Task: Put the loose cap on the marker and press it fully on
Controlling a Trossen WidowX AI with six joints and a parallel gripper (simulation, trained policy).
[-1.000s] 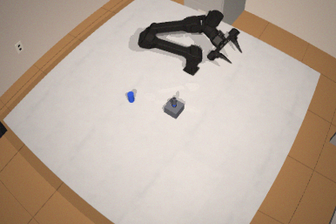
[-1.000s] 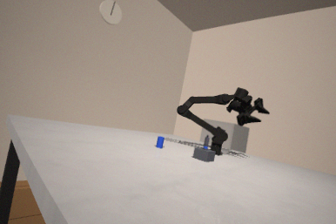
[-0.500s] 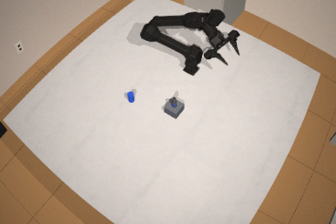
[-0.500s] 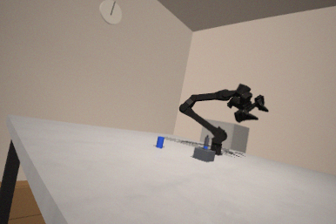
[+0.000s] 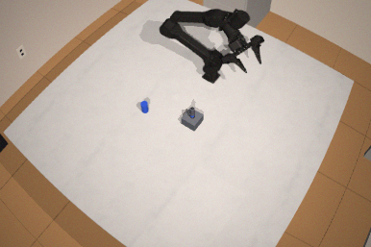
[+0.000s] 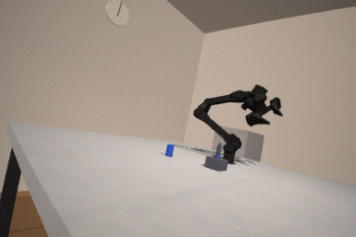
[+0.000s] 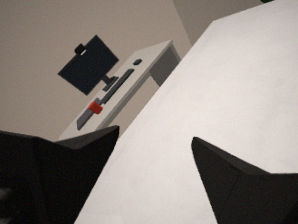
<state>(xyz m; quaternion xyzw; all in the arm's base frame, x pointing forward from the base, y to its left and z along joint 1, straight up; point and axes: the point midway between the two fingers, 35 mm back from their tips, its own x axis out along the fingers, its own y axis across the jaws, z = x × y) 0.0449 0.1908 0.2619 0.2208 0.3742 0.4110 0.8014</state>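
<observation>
Now: gripper tip 35 cm to the left of the blue cap, 26 cm short of it and 22 cm above it. From my gripper tip the other things lie so: grey holder block 23 cm below, 20 cm ahead, 15 cm to the right.
</observation>
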